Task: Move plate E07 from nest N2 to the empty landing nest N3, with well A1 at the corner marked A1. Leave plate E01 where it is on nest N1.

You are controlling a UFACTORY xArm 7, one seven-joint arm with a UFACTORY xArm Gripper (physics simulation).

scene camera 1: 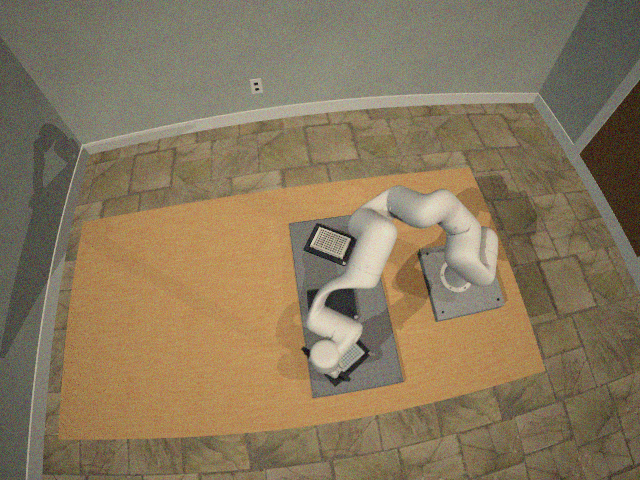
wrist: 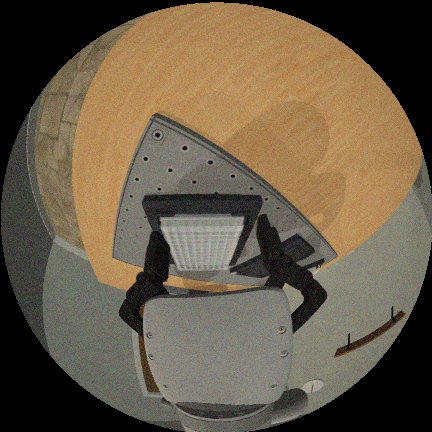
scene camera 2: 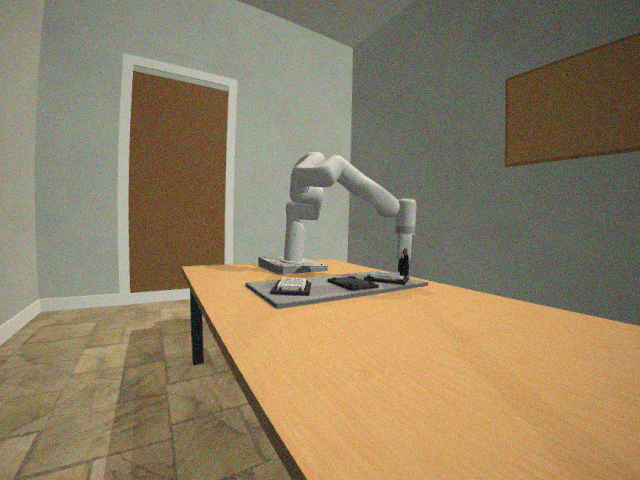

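Note:
A pale translucent plate (scene camera 1: 353, 356) (scene camera 2: 385, 277) (wrist: 202, 245) sits in a black nest (wrist: 202, 205) at the board's near end in scene camera 1. My gripper (scene camera 1: 324, 364) (scene camera 2: 403, 277) (wrist: 208, 231) is open and empty, pointing down low over this nest. In the wrist view its two fingers stand on either side of the plate, and contact cannot be told. A black nest (scene camera 1: 342, 299) (scene camera 2: 353, 282) (wrist: 298, 247) in the middle holds no plate. A cream plate (scene camera 1: 331, 242) (scene camera 2: 292, 282) sits in the nest at the other end. Plate labels and the A1 marks are too small to read.
The three nests stand on a grey board (scene camera 1: 379, 377) (scene camera 2: 263, 291) (wrist: 170, 150) with holes, on a wooden table (scene camera 1: 180, 310) (scene camera 2: 439, 387). The arm passes over the board between the middle nest and the cream plate. The robot's grey base (scene camera 1: 465, 308) (scene camera 2: 273, 267) stands beside the board.

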